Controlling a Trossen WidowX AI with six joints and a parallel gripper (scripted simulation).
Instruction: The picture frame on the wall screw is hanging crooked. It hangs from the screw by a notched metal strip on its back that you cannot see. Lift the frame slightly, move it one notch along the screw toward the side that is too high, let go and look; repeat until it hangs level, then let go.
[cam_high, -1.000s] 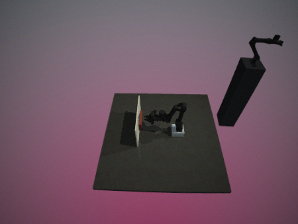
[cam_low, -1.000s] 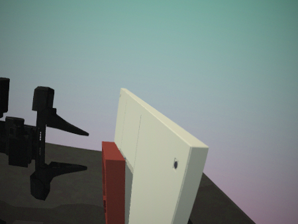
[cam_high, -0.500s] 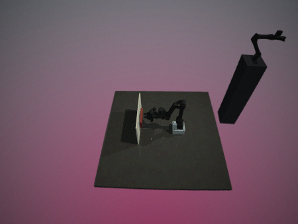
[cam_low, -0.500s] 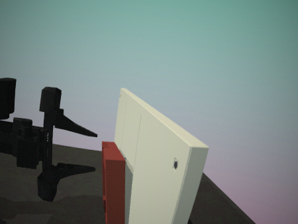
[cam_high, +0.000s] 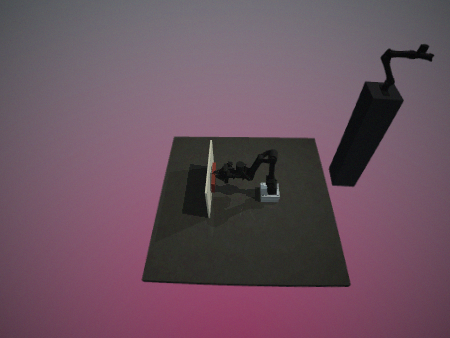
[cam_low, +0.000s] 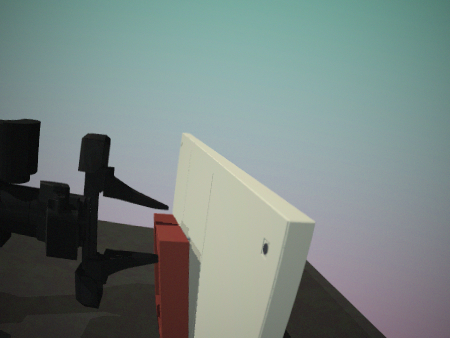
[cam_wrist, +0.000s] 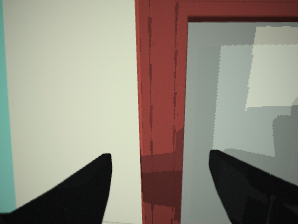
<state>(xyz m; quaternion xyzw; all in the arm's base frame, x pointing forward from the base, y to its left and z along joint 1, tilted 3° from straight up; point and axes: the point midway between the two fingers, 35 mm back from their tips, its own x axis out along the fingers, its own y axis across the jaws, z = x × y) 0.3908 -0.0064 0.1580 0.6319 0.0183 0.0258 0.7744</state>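
Right now the picture frame is 50 mm below my gripper tip, 10 mm to the right of it and 10 mm ahead of it. Round my gripper tip: cream wall panel 60 mm below, 20 mm ahead, 10 mm to the right.
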